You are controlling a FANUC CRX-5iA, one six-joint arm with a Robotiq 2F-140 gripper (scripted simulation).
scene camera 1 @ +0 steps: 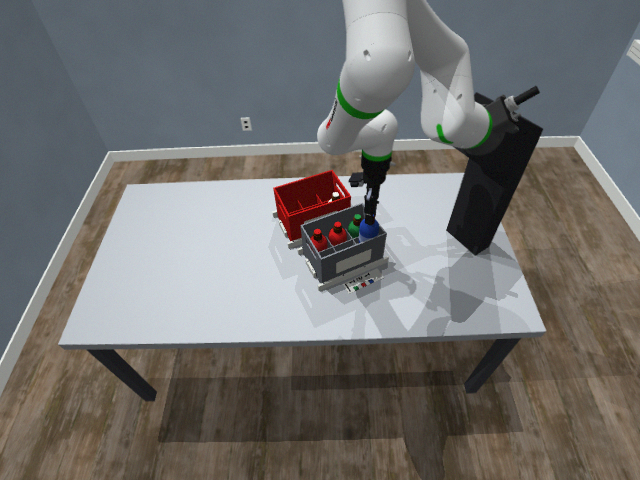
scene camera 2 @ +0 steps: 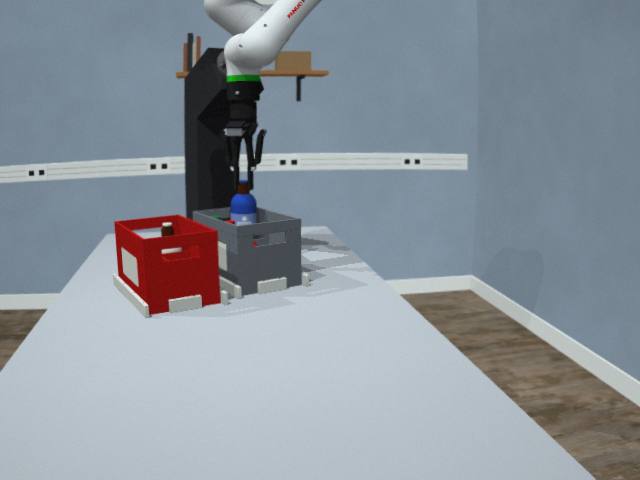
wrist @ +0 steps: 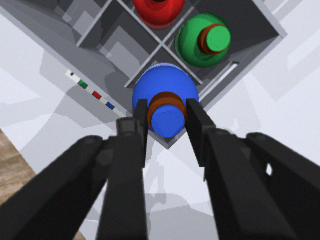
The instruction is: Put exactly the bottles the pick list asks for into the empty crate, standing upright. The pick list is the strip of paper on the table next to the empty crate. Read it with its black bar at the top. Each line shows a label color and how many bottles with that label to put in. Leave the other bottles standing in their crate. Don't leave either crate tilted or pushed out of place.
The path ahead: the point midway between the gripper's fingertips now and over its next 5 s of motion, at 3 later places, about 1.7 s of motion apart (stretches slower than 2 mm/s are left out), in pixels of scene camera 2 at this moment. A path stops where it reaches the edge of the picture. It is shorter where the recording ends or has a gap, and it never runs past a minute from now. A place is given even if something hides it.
My gripper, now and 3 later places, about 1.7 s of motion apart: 243, 189; 243, 205; 244, 215; 244, 216
